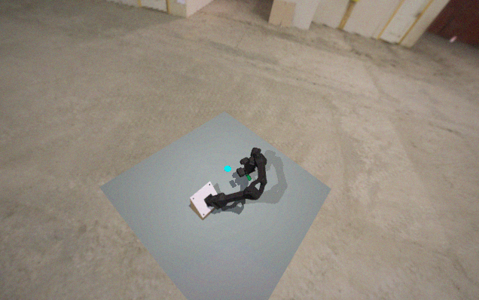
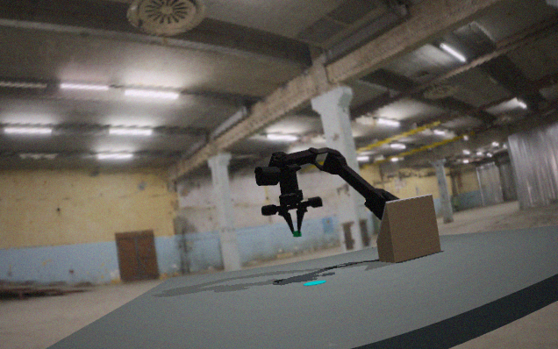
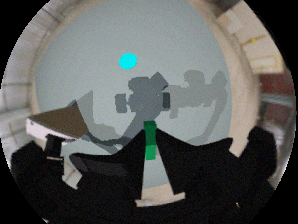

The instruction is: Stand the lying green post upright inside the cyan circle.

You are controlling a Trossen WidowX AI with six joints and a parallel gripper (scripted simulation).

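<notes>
The cyan circle lies 18 cm to the left of my gripper tip and 14 cm below it. Also, from my gripper tip: green post (2 cm to the right, 1 cm behind).
</notes>
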